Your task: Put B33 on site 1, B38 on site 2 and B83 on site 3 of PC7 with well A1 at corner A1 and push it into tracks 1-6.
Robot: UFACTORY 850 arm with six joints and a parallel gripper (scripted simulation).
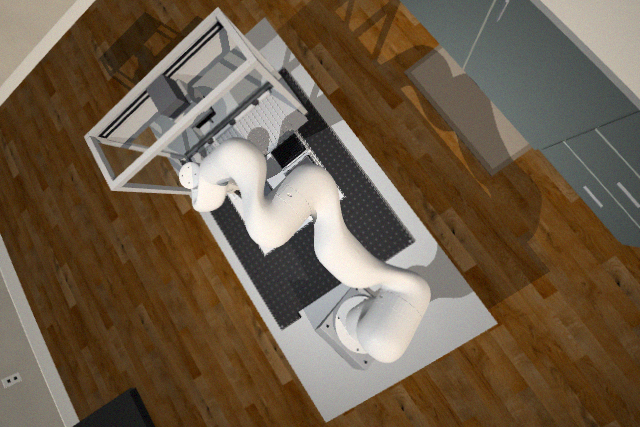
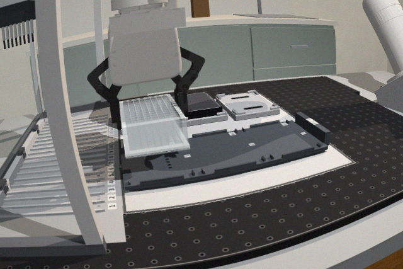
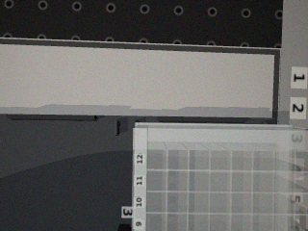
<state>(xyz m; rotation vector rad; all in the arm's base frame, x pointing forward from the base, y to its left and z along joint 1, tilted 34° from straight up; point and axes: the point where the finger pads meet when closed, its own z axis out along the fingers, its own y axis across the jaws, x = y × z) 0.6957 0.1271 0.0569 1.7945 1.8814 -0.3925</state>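
The black welled plate is 220 mm to the right of my hand and 60 mm below it. Also, from my hand: perforated dark deck: 130 mm behind, 90 mm to the right, 80 mm below; dark plate carrier PC7: 110 mm behind, 70 mm below; clear deep-well block B83: 10 mm below.
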